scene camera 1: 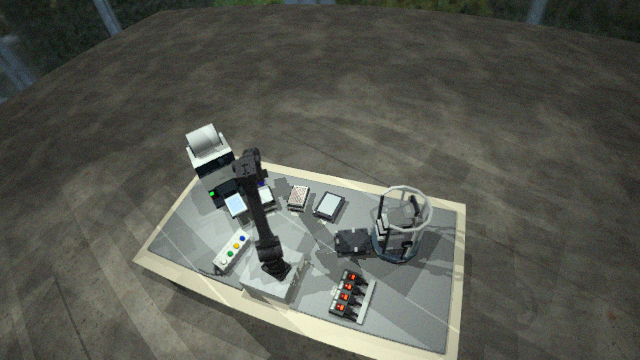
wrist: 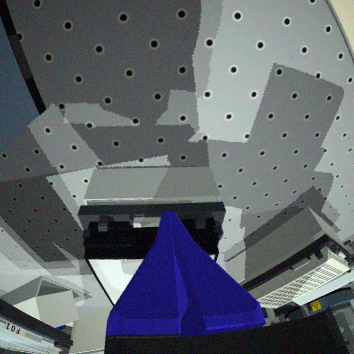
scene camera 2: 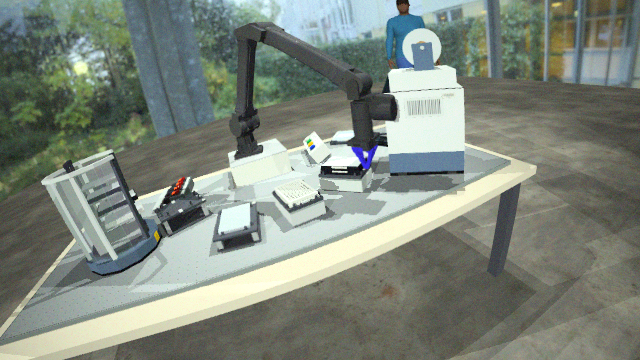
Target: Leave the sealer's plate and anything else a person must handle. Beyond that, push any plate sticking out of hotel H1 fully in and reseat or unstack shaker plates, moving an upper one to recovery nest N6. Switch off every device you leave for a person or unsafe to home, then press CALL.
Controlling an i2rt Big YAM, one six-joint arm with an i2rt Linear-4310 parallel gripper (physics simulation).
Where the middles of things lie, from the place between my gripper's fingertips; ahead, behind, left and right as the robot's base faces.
Labels:
Now: hand 80 cm to the left of the plate hotel (scene camera 2: 91, 195), 10 cm below it and 6 cm short of it.

